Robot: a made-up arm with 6 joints.
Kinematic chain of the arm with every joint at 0, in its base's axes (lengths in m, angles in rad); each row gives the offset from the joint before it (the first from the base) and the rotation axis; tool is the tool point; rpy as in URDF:
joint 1: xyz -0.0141 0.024 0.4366 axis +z
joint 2: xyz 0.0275 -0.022 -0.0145 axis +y
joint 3: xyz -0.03 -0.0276 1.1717 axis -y
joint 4: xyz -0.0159 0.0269 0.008 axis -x
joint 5: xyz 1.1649 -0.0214 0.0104 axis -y
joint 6: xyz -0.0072 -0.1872 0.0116 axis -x
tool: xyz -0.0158 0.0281 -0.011 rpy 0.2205 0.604 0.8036
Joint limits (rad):
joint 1: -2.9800..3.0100
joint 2: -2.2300..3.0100
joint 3: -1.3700..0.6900
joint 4: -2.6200..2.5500
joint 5: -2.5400..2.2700
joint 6: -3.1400..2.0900
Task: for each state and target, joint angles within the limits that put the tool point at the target. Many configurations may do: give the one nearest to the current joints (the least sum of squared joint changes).
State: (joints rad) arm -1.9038 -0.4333 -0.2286 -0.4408 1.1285 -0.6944
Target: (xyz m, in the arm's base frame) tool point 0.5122 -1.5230 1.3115
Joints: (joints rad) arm -1.1276 0.4539 0.3513 -0.3901 1.1389 -0.6555
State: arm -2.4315 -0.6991 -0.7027 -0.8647 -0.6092 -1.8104
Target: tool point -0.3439 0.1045 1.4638
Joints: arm -2.7030 -0.8326 -0.5160 -0.7419 -0.6034 -1.8301
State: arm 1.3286 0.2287 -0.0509 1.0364 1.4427 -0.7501
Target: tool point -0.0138 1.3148 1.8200
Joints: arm 1.6584 0.1517 0.2150 1.0981 1.4384 -0.7468
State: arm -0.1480 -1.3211 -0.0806 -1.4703 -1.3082 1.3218
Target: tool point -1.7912 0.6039 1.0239
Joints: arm -0.3657 -1.7682 0.6900 -1.3673 -1.3677 1.2903
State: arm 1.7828 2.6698 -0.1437 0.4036 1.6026 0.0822
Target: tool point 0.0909 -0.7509 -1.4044
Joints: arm 1.4442 3.0100 0.4044 0.4070 2.0393 0.6836
